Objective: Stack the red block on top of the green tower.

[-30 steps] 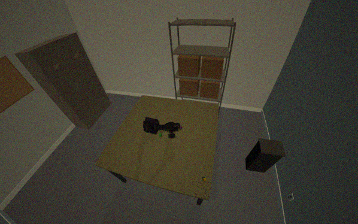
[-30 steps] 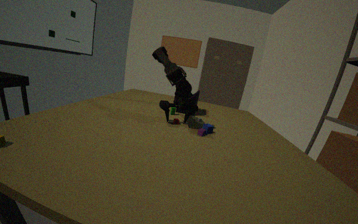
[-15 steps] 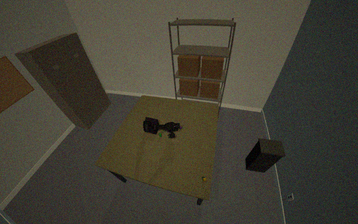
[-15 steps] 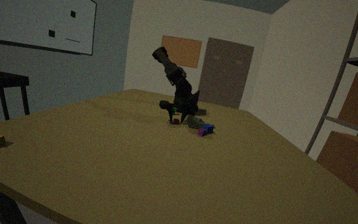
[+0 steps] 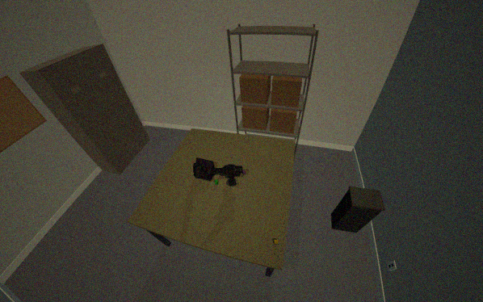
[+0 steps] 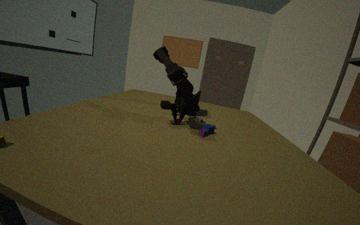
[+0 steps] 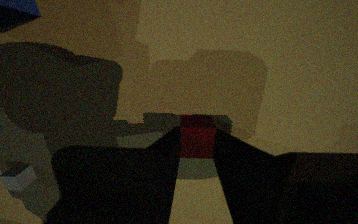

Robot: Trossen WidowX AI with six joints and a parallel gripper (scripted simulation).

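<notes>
My gripper tip is 12 cm to the right of the purple block and 9 cm short of it. The rest, counted from my gripper tip: small white block 14 cm to the left, 10 cm behind; then red block right at my gripper tip; then blue block 15 cm to the left, 5 cm ahead, 1 cm above.
</notes>
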